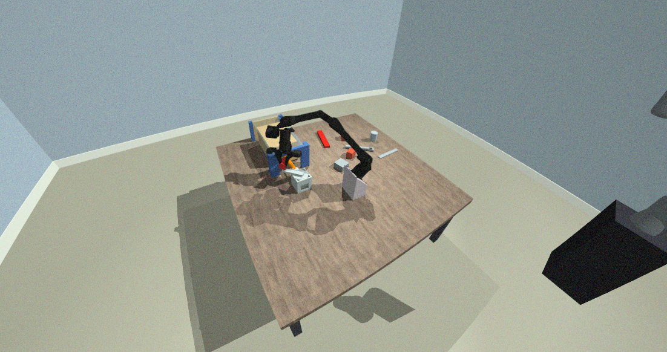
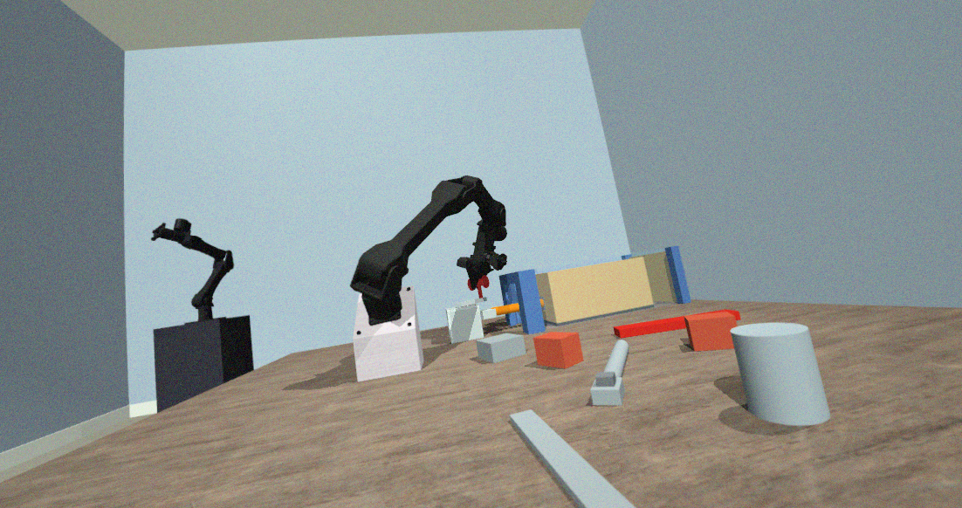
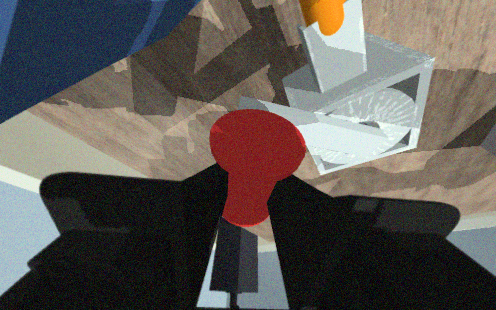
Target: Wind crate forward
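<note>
Right now the blue steel frame is 10 cm ahead of my gripper tip, 8 cm to the right of it and 3 cm below it. From my gripper tip the other things lie so: winch handle (4 cm to the right, 3 cm below, 2 cm behind); then grey winch (10 cm below, 9 cm to the right, 8 cm behind); then red knob (1 cm to the right, 1 cm ahead).
</note>
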